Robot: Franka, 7 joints.
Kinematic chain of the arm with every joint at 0, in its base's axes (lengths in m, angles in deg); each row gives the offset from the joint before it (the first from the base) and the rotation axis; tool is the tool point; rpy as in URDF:
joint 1: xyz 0 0 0.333 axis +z
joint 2: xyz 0 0 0 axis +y
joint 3: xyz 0 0 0.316 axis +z
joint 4: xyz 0.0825 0 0 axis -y
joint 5: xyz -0.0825 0 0.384 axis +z
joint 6: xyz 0 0 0 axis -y
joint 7: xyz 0.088 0 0 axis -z
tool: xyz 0 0 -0.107 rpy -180 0 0
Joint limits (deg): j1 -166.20..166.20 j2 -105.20..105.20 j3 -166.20..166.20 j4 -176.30..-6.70 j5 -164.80..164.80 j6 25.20..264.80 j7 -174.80..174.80
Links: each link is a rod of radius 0.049 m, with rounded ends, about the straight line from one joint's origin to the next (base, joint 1, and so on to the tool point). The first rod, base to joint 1, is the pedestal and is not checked.
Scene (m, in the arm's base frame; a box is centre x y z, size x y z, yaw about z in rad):
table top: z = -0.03
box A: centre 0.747 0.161 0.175 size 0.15 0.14 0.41 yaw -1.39
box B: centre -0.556 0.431 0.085 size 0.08 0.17 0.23 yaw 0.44
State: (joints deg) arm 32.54 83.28 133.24 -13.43 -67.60 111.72 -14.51
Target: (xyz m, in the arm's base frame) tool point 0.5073 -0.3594 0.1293
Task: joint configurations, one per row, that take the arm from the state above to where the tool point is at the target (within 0.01 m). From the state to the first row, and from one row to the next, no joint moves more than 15 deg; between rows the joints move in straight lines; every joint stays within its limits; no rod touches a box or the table.
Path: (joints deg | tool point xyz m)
1: 20.05 85.44 137.28 -22.53 -66.44 99.70 -16.87 | 0.6533 0.4674 0.5055
2: 7.56 87.59 141.31 -31.64 -65.28 87.68 -19.23 | 0.6844 0.3571 0.5327
3: -4.94 89.75 145.35 -40.74 -64.11 75.65 -21.59 | 0.6912 0.2335 0.5600
4: -17.43 91.90 149.38 -49.84 -62.95 63.63 -23.95 | 0.6706 0.1041 0.5842
5: -29.92 94.06 153.42 -58.95 -61.79 51.61 -26.31 | 0.6218 -0.0229 0.6022
6: -36.97 96.84 140.34 -50.74 -58.16 45.01 -23.36 | 0.6559 -0.0906 0.4700
7: -44.03 99.63 127.27 -42.54 -54.53 38.40 -20.41 | 0.6470 -0.1790 0.3402
8: -51.08 102.41 114.20 -34.33 -50.91 31.80 -17.46 | 0.5954 -0.2730 0.2239
9: -58.13 105.20 101.12 -26.12 -47.28 25.20 -14.51 | 0.5073 -0.3594 0.1293

